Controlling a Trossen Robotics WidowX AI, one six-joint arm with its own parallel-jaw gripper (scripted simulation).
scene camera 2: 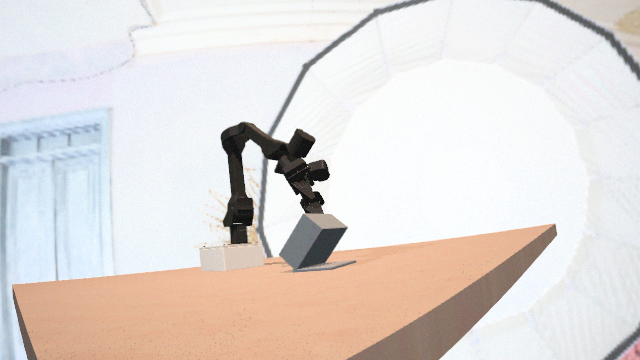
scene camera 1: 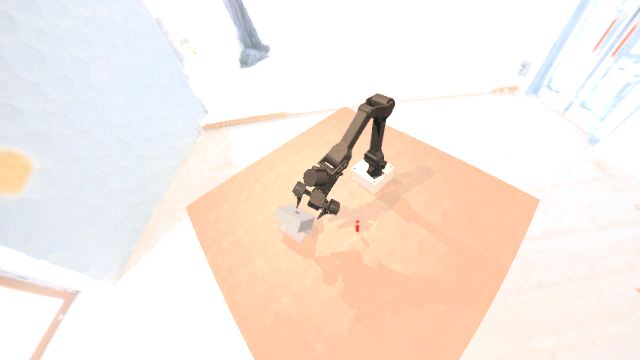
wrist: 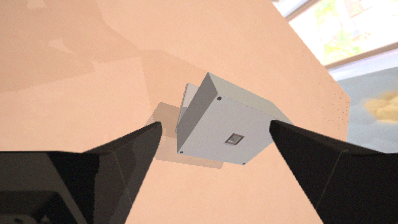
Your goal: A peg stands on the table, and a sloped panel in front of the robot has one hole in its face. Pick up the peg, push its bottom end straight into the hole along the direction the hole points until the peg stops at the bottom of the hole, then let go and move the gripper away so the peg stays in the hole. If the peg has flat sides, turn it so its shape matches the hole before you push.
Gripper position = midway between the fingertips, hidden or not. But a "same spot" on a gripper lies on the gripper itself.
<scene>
The gripper shows in scene camera 2, in scene camera 1 (307, 213) and in the wrist view. The same spot on a grey sloped panel: (scene camera 1: 286, 215) is (wrist: 263, 108). The same spot on the gripper: (wrist: 109, 176) is (scene camera 2: 316, 203).
</scene>
